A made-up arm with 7 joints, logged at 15 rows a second.
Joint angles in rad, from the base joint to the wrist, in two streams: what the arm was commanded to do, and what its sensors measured. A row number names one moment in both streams.
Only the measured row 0 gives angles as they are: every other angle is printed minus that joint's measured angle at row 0.
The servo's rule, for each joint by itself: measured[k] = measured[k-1] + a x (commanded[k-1-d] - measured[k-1]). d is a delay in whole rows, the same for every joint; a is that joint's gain. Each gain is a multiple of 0.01, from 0.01 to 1. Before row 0 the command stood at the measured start. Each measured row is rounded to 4 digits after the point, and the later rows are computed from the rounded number. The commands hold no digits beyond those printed.
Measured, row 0: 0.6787, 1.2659, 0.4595, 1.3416, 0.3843, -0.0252, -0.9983
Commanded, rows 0 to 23: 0.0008, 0.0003, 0.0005, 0.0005, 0.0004, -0.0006, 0.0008; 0.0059, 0.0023, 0.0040, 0.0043, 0.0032, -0.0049, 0.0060; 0.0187, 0.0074, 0.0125, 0.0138, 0.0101, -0.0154, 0.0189; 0.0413, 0.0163, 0.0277, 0.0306, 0.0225, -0.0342, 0.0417; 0.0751, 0.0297, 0.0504, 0.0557, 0.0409, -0.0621, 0.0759; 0.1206, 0.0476, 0.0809, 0.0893, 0.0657, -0.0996, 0.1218; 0.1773, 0.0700, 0.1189, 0.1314, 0.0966, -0.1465, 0.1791; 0.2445, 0.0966, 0.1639, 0.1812, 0.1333, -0.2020, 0.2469; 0.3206, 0.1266, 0.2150, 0.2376, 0.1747, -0.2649, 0.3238; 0.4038, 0.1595, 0.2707, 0.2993, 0.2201, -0.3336, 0.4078; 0.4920, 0.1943, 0.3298, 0.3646, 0.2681, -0.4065, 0.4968; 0.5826, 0.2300, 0.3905, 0.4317, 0.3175, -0.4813, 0.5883; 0.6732, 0.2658, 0.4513, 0.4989, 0.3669, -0.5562, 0.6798; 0.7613, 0.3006, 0.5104, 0.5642, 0.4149, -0.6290, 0.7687; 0.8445, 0.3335, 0.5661, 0.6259, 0.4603, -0.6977, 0.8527; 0.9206, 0.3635, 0.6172, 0.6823, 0.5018, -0.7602, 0.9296; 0.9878, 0.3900, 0.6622, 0.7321, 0.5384, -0.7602, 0.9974; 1.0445, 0.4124, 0.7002, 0.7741, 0.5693, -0.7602, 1.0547; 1.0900, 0.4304, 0.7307, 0.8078, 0.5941, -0.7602, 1.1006; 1.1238, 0.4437, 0.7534, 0.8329, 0.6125, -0.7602, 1.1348; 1.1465, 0.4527, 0.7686, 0.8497, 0.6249, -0.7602, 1.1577; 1.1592, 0.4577, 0.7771, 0.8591, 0.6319, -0.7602, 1.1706; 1.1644, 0.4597, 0.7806, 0.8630, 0.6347, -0.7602, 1.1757; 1.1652, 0.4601, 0.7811, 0.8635, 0.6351, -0.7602, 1.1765
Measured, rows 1 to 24: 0.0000, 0.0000, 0.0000, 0.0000, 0.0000, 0.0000, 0.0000; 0.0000, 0.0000, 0.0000, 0.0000, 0.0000, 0.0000, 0.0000; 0.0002, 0.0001, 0.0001, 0.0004, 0.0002, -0.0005, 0.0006; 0.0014, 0.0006, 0.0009, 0.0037, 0.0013, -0.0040, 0.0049; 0.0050, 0.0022, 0.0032, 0.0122, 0.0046, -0.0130, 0.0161; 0.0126, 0.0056, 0.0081, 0.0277, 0.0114, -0.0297, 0.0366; 0.0257, 0.0114, 0.0166, 0.0512, 0.0226, -0.0553, 0.0680; 0.0456, 0.0201, 0.0295, 0.0832, 0.0390, -0.0903, 0.1110; 0.0733, 0.0321, 0.0474, 0.1237, 0.0609, -0.1347, 0.1655; 0.1093, 0.0476, 0.0707, 0.1720, 0.0884, -0.1879, 0.2306; 0.1537, 0.0666, 0.0996, 0.2271, 0.1212, -0.2487, 0.3052; 0.2062, 0.0889, 0.1338, 0.2877, 0.1588, -0.3158, 0.3873; 0.2662, 0.1142, 0.1730, 0.3523, 0.2003, -0.3875, 0.4749; 0.3326, 0.1420, 0.2165, 0.4190, 0.2448, -0.4616, 0.5656; 0.4041, 0.1717, 0.2635, 0.4861, 0.2912, -0.5363, 0.6570; 0.4791, 0.2026, 0.3129, 0.5517, 0.3382, -0.6095, 0.7464; 0.5558, 0.2340, 0.3635, 0.6140, 0.3846, -0.6792, 0.8314; 0.6324, 0.2651, 0.4142, 0.6714, 0.4291, -0.7432, 0.9100; 0.7070, 0.2951, 0.4638, 0.7224, 0.4706, -0.7566, 0.9799; 0.7779, 0.3233, 0.5111, 0.7658, 0.5081, -0.7594, 1.0397; 0.8434, 0.3490, 0.5550, 0.8011, 0.5408, -0.7600, 1.0884; 0.9023, 0.3717, 0.5947, 0.8278, 0.5680, -0.7602, 1.1255; 0.9536, 0.3911, 0.6295, 0.8462, 0.5896, -0.7602, 1.1513; 0.9968, 0.4071, 0.6590, 0.8570, 0.6057, -0.7602, 1.1667
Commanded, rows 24 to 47: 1.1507, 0.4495, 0.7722, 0.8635, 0.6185, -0.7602, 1.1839; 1.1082, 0.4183, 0.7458, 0.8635, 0.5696, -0.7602, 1.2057; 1.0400, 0.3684, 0.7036, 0.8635, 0.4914, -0.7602, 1.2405; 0.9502, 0.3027, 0.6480, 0.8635, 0.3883, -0.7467, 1.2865; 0.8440, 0.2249, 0.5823, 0.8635, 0.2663, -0.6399, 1.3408; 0.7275, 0.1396, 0.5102, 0.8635, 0.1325, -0.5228, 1.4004; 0.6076, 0.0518, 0.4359, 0.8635, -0.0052, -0.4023, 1.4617; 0.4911, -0.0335, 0.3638, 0.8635, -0.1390, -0.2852, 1.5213; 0.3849, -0.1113, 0.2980, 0.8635, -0.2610, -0.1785, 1.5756; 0.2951, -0.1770, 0.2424, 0.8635, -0.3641, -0.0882, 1.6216; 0.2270, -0.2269, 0.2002, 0.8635, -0.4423, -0.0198, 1.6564; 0.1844, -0.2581, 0.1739, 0.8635, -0.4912, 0.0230, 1.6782; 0.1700, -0.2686, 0.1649, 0.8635, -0.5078, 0.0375, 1.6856; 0.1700, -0.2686, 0.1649, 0.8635, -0.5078, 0.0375, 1.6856; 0.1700, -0.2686, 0.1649, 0.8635, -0.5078, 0.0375, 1.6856; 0.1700, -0.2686, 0.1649, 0.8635, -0.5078, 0.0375, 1.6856; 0.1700, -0.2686, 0.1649, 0.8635, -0.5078, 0.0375, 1.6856; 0.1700, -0.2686, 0.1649, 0.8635, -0.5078, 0.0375, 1.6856; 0.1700, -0.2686, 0.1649, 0.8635, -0.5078, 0.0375, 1.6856; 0.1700, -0.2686, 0.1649, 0.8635, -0.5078, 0.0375, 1.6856; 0.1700, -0.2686, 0.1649, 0.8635, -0.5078, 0.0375, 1.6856; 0.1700, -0.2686, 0.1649, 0.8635, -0.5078, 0.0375, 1.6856; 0.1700, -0.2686, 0.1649, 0.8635, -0.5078, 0.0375, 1.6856; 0.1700, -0.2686, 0.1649, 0.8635, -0.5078, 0.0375, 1.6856
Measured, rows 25 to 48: 1.0320, 0.4197, 0.6833, 0.8620, 0.6167, -0.7602, 1.1739; 1.0600, 0.4294, 0.7029, 0.8633, 0.6237, -0.7602, 1.1760; 1.0790, 0.4342, 0.7168, 0.8635, 0.6217, -0.7602, 1.1823; 1.0851, 0.4304, 0.7226, 0.8635, 0.6019, -0.7602, 1.2010; 1.0756, 0.4155, 0.7188, 0.8635, 0.5599, -0.7602, 1.2326; 1.0493, 0.3884, 0.7046, 0.8635, 0.4947, -0.7495, 1.2757; 1.0062, 0.3492, 0.6801, 0.8635, 0.4079, -0.6629, 1.3278; 0.9477, 0.2989, 0.6461, 0.8635, 0.3032, -0.5522, 1.3859; 0.8763, 0.2396, 0.6041, 0.8635, 0.1860, -0.4338, 1.4465; 0.7954, 0.1741, 0.5560, 0.8635, 0.0625, -0.3164, 1.5063; 0.7092, 0.1056, 0.5044, 0.8635, -0.0604, -0.2075, 1.5617; 0.6222, 0.0378, 0.4520, 0.8635, -0.1758, -0.1133, 1.6096; 0.5392, -0.0257, 0.4016, 0.8635, -0.2771, -0.0394, 1.6470; 0.4647, -0.0815, 0.3561, 0.8635, -0.3585, 0.0099, 1.6720; 0.4028, -0.1264, 0.3179, 0.8635, -0.4152, 0.0317, 1.6829; 0.3539, -0.1605, 0.2873, 0.8635, -0.4504, 0.0363, 1.6851; 0.3153, -0.1864, 0.2628, 0.8635, -0.4722, 0.0372, 1.6855; 0.2848, -0.2061, 0.2432, 0.8635, -0.4857, 0.0374, 1.6856; 0.2607, -0.2211, 0.2275, 0.8635, -0.4941, 0.0375, 1.6856; 0.2417, -0.2325, 0.2150, 0.8635, -0.4993, 0.0375, 1.6856; 0.2266, -0.2412, 0.2050, 0.8635, -0.5025, 0.0375, 1.6856; 0.2147, -0.2478, 0.1970, 0.8635, -0.5045, 0.0375, 1.6856; 0.2053, -0.2528, 0.1906, 0.8635, -0.5058, 0.0375, 1.6856; 0.1979, -0.2566, 0.1855, 0.8635, -0.5066, 0.0375, 1.6856
